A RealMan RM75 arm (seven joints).
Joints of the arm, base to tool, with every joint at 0 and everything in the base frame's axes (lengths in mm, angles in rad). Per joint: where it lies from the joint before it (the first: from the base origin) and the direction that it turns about. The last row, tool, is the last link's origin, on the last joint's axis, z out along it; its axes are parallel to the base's.
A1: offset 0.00 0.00 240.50 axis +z
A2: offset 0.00 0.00 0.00 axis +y
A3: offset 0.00 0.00 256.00 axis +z
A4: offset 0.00 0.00 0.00 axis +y
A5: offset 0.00 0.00 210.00 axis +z
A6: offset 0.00 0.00 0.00 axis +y
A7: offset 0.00 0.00 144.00 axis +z
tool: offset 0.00 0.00 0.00
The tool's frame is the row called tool.
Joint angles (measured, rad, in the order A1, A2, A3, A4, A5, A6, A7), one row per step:
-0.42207, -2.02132, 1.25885, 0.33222, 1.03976, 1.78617, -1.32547
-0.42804, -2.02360, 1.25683, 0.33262, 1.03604, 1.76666, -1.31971
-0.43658, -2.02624, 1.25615, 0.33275, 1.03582, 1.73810, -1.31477
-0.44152, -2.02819, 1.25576, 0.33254, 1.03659, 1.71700, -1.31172
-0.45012, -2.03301, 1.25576, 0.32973, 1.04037, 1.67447, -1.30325
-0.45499, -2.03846, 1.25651, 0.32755, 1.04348, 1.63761, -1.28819
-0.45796, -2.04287, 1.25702, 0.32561, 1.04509, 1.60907, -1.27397
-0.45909, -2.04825, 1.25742, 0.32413, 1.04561, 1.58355, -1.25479
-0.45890, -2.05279, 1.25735, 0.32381, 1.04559, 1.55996, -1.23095
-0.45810, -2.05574, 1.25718, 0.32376, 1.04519, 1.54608, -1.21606
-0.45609, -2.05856, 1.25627, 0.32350, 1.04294, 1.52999, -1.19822
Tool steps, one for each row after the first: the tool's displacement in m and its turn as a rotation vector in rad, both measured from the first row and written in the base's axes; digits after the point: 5 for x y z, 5 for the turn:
0.00079, 0.00378, -0.00121, 0.01201, 0.00824, 0.00843
0.00158, 0.00861, -0.00365, 0.02127, 0.02400, 0.02022
0.00168, 0.01172, -0.00558, 0.02673, 0.03613, 0.03045
0.00122, 0.01701, -0.01032, 0.03582, 0.06241, 0.05202
0.00032, 0.02071, -0.01487, 0.04875, 0.08744, 0.06882
-0.00066, 0.02334, -0.01836, 0.06088, 0.10738, 0.08168
-0.00164, 0.02523, -0.02182, 0.07655, 0.12610, 0.09152
-0.00290, 0.02687, -0.02461, 0.09686, 0.14605, 0.09822
-0.00378, 0.02769, -0.02627, 0.10952, 0.15779, 0.10245
-0.00530, 0.02863, -0.02768, 0.12612, 0.17094, 0.10943

